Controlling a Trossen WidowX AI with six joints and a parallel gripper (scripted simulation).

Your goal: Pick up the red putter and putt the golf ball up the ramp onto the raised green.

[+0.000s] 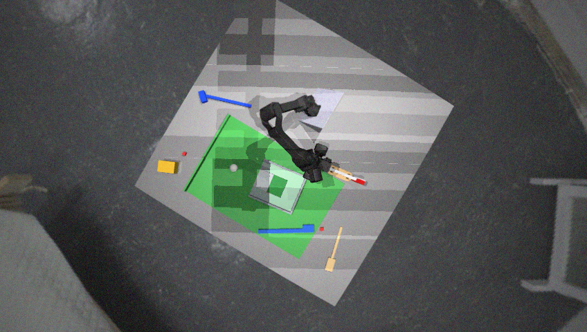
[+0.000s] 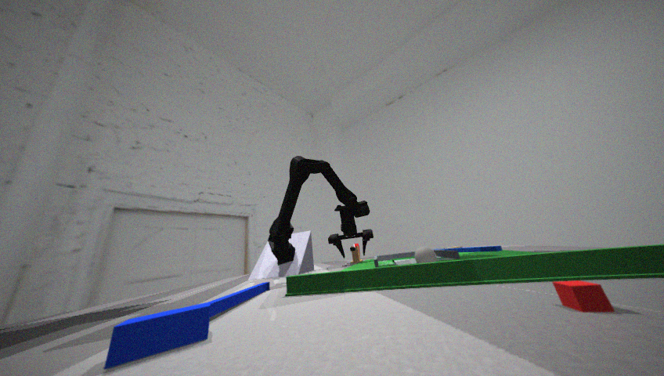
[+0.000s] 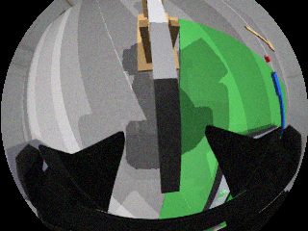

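The red putter lies 10 mm behind my gripper tip, 110 mm to the left of it and 30 mm above it. Round my gripper tip: white golf ball 190 mm ahead, 400 mm to the right; wooden piece 130 mm to the left; yellow block 330 mm ahead, 740 mm to the right, 10 mm below.
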